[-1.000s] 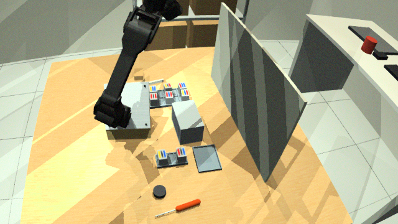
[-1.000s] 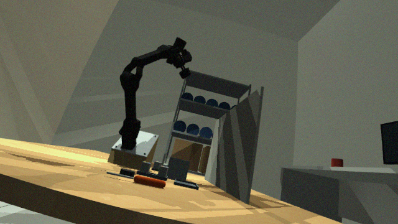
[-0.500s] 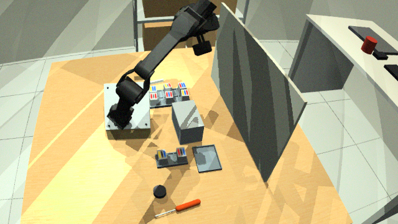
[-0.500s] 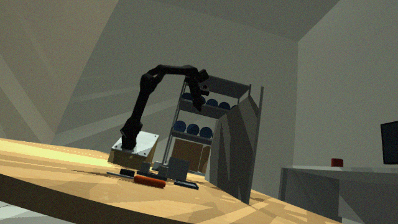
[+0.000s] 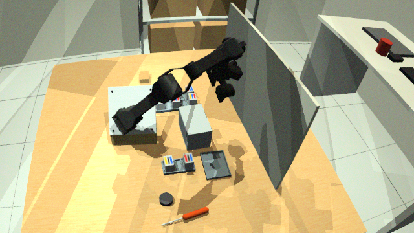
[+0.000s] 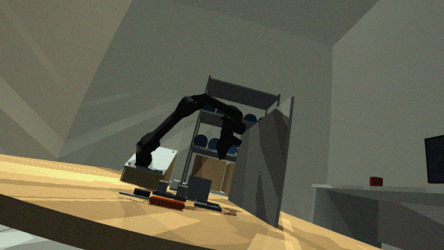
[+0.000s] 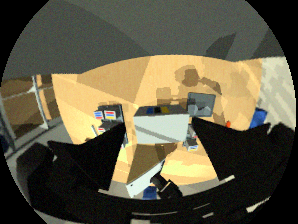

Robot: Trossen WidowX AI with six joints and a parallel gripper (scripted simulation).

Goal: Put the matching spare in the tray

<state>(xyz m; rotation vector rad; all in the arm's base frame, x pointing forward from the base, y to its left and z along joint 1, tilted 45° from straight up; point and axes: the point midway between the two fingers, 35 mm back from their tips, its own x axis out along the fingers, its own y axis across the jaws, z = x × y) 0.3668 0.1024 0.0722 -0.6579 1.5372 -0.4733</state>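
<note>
My gripper tip is now 21 cm past the spare part, 19 cm to the left of it and 17 cm above it. From my gripper tip the other things lie so: tall grey panel 16 cm ahead, 1 cm to the left, 2 cm above; then red-and-blue spare 13 cm behind, 18 cm to the right, 17 cm below; then grey mounted unit 8 cm behind, 1 cm to the right, 16 cm below.
</note>
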